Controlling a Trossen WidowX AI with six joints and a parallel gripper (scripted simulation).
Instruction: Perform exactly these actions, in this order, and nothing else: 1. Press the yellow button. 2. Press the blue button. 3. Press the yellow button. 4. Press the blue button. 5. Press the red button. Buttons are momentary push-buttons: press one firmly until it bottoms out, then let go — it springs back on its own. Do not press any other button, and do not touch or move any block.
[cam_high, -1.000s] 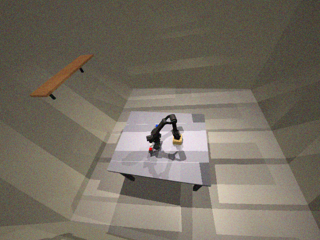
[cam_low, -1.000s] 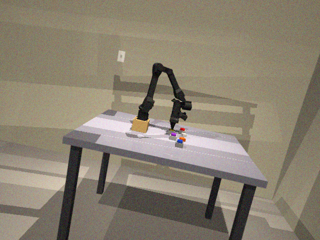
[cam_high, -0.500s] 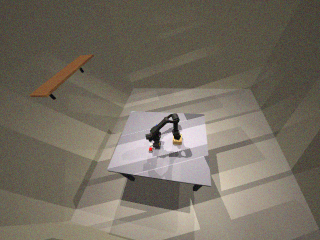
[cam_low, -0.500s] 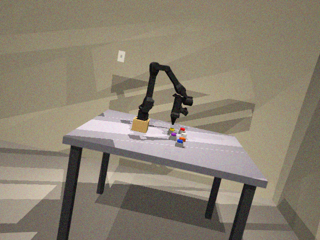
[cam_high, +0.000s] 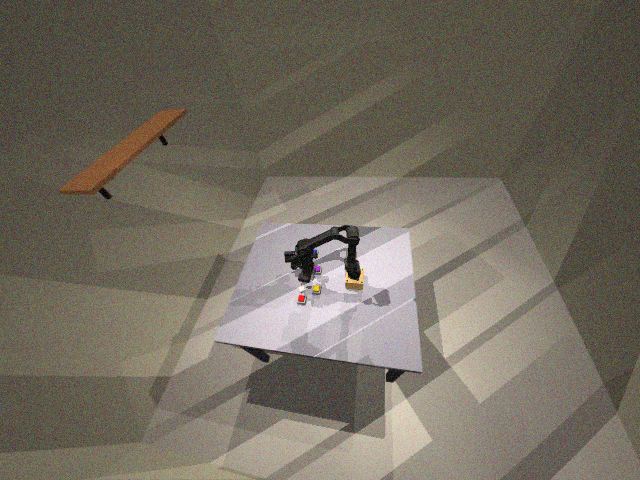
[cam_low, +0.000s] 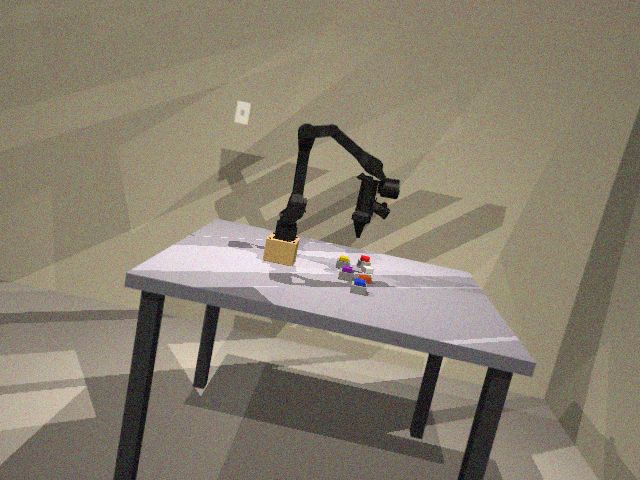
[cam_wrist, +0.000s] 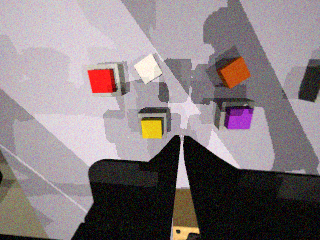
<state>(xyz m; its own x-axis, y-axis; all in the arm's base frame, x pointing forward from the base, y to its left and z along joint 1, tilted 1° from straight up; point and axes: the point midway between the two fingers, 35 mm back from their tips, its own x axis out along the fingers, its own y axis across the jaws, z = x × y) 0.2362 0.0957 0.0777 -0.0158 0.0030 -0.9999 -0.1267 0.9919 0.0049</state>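
Now: the blue button 7 cm ahead of my gripper tip, 21 cm to the right of it and 10 cm below it. The rest, counted from my gripper tip: white block (5 cm ahead, 5 cm to the left, 12 cm below); yellow button (4 cm behind, 3 cm to the left, 10 cm below); purple button (10 cm to the right, 10 cm below).
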